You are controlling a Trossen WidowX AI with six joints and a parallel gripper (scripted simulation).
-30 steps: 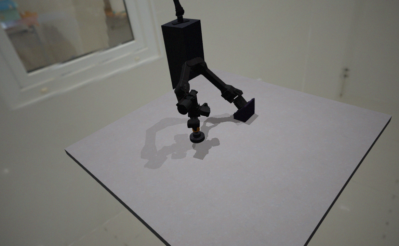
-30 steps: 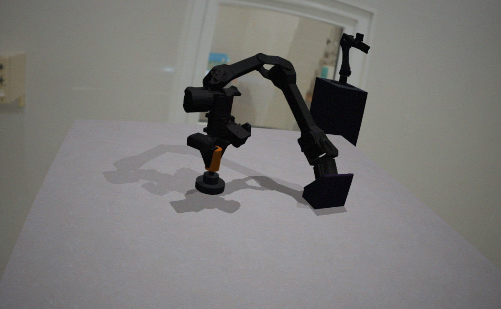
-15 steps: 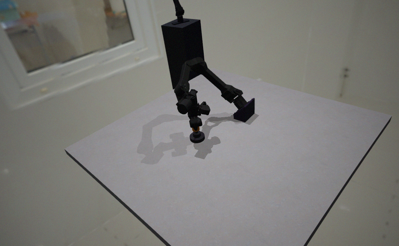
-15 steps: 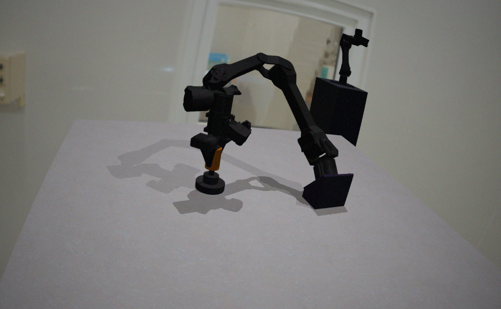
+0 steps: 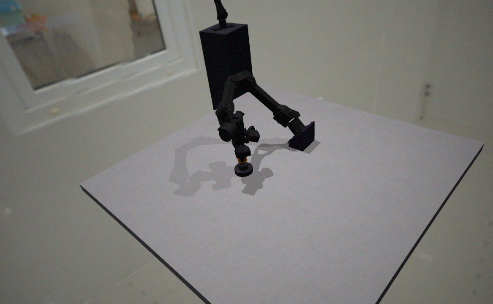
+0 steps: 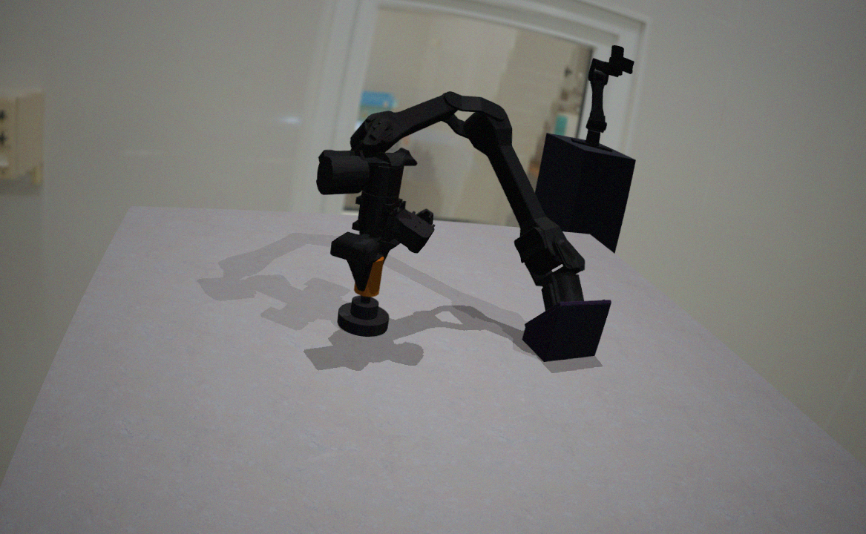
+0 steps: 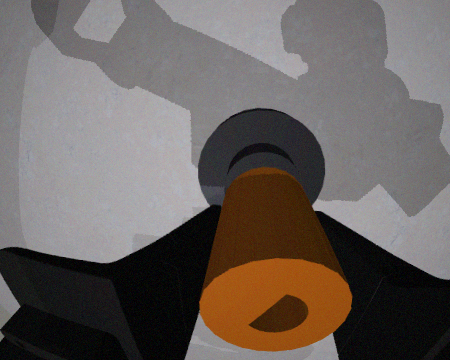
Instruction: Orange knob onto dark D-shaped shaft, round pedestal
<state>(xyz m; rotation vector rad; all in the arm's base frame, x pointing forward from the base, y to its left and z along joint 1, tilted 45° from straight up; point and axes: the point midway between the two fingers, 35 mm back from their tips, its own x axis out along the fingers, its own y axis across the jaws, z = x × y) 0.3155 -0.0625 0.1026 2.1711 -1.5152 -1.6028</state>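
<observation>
My gripper tip is 20 mm below the orange knob. Also, from my gripper tip: round pedestal (40 mm below).
</observation>
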